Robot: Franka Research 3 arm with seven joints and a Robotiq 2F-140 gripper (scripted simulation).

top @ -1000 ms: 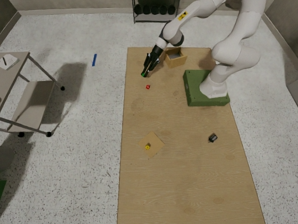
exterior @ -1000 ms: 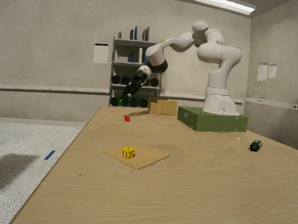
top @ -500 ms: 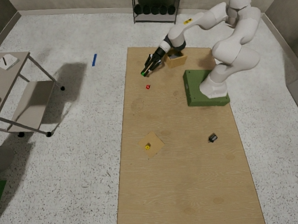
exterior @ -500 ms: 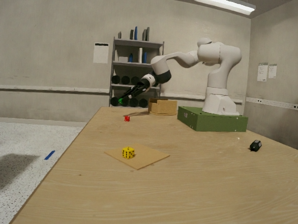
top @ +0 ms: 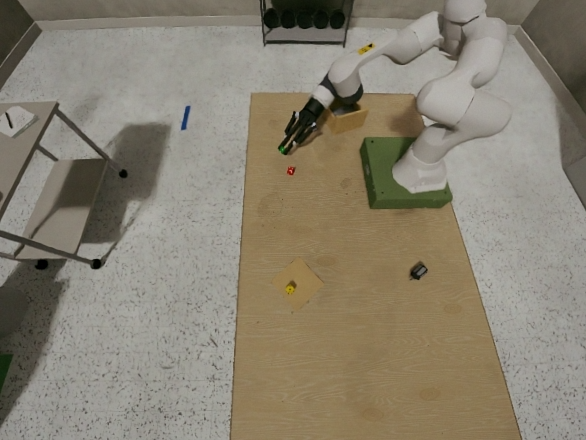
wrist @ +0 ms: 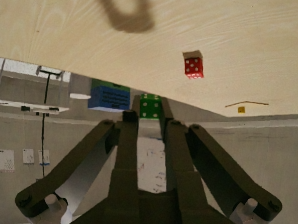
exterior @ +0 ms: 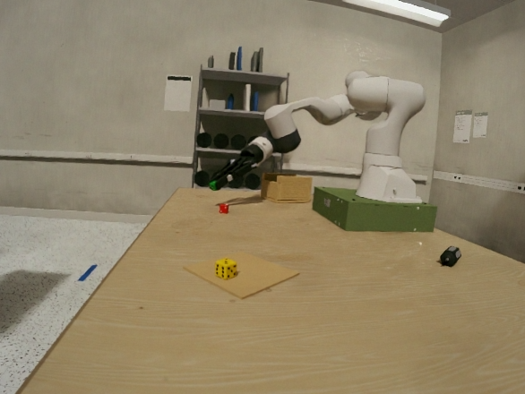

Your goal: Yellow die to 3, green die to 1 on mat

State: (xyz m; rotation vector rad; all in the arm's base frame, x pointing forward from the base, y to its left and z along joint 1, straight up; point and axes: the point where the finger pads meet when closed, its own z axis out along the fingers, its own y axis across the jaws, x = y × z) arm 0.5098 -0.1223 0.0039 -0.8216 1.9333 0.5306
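Right now my hand is 20 mm past the red die, 70 mm to the right of it and 80 mm above it. From my hand the other things lie so: wooden box 280 mm behind, 240 mm to the right, 40 mm below; tan mat 50 mm behind, 560 mm to the left, 90 mm below; green die 10 mm ahead, 10 mm to the left, 10 mm below.
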